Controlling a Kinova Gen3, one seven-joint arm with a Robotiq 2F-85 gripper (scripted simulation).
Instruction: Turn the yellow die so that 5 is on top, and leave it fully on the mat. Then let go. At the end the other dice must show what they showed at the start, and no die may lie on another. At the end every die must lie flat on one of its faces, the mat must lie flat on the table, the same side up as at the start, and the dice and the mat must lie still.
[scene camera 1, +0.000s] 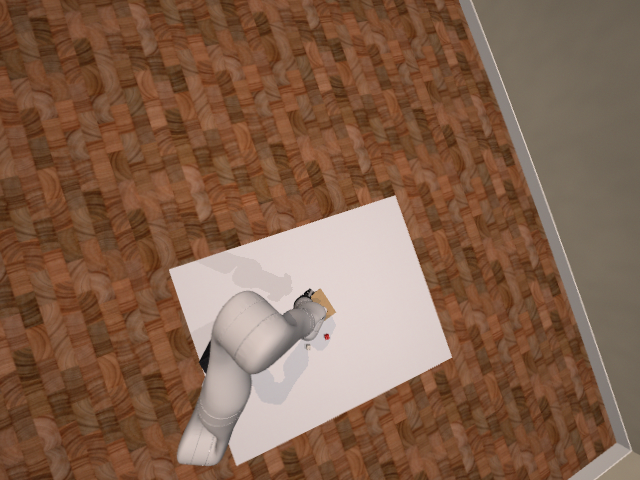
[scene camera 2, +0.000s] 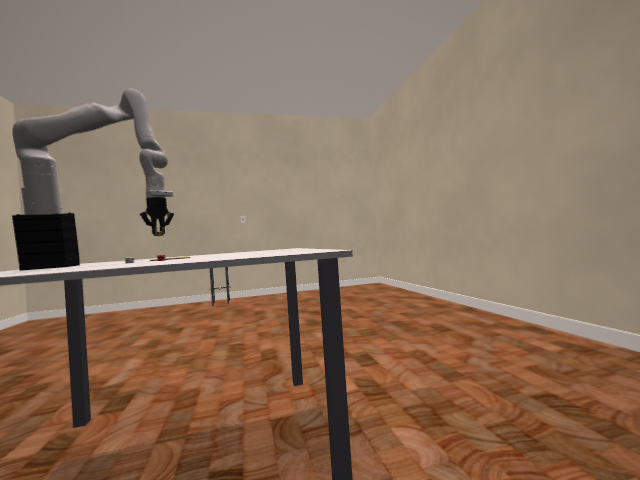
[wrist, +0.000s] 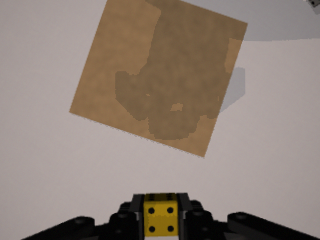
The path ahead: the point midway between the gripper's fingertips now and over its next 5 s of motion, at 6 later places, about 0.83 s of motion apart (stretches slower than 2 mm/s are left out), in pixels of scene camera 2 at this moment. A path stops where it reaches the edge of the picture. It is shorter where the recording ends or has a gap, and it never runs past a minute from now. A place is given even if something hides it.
The gripper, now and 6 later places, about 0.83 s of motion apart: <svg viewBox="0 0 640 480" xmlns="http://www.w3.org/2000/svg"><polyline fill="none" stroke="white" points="158,235 161,235 165,234 167,233 168,234 170,253 170,257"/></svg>
